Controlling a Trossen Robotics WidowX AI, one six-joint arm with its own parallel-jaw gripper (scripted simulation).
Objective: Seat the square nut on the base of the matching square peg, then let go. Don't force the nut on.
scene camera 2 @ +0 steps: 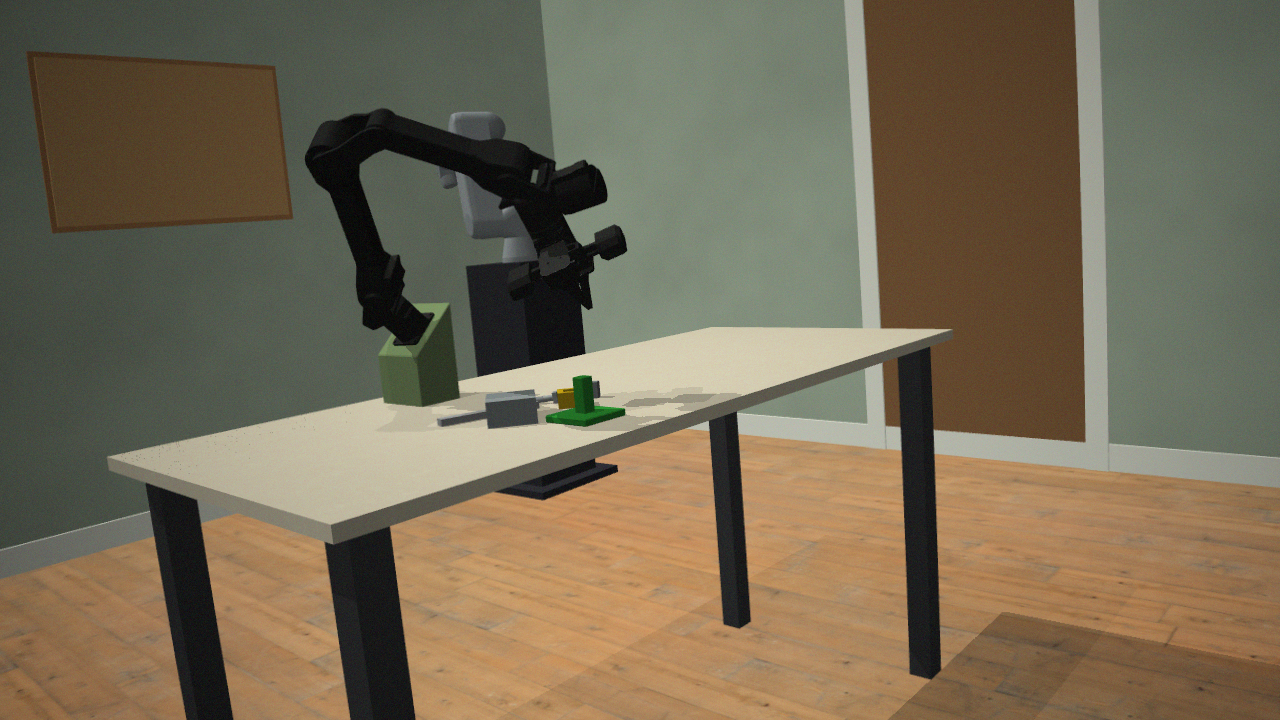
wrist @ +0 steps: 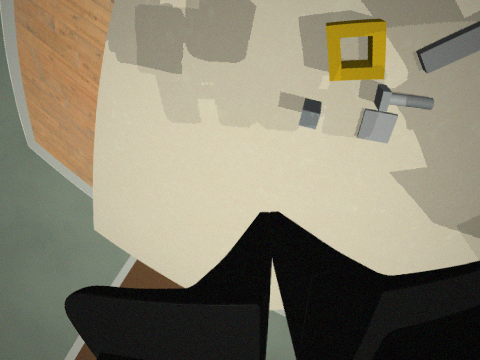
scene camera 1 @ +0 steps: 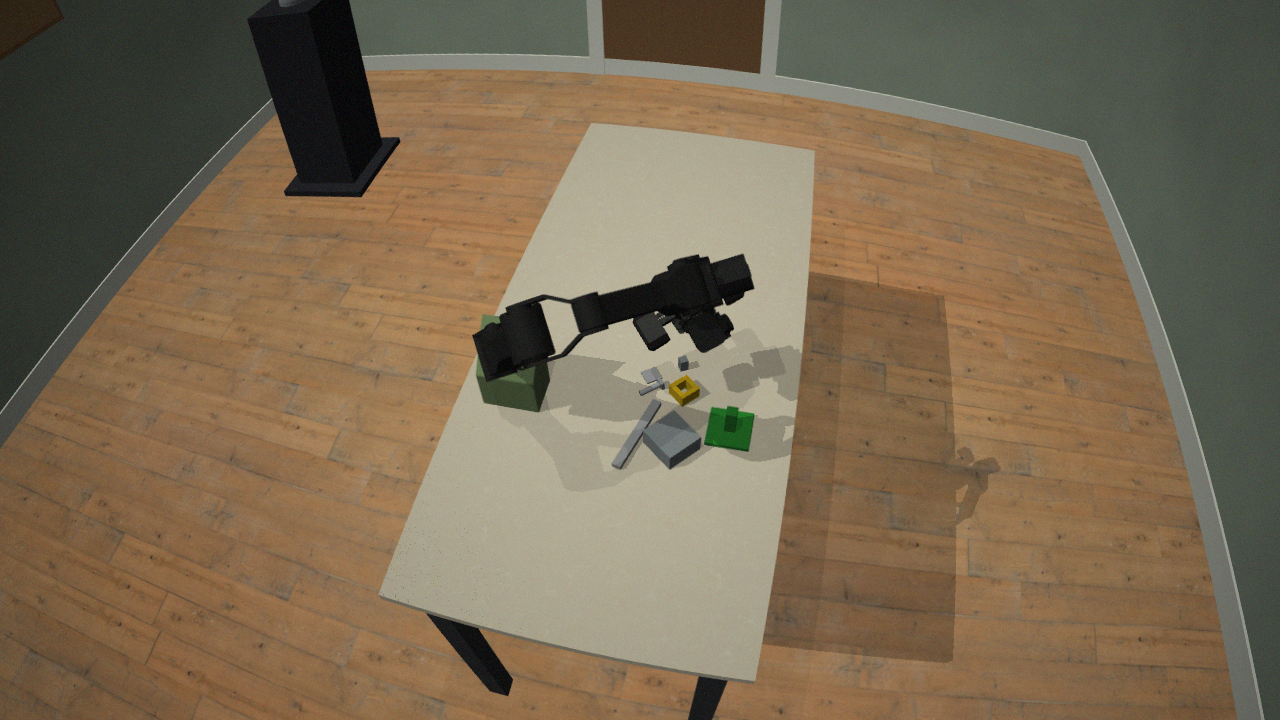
Labels:
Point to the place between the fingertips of my gripper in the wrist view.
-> At 268, 221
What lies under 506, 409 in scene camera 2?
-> A grey block.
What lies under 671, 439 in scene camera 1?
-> A grey block.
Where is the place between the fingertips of my gripper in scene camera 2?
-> At 590, 308

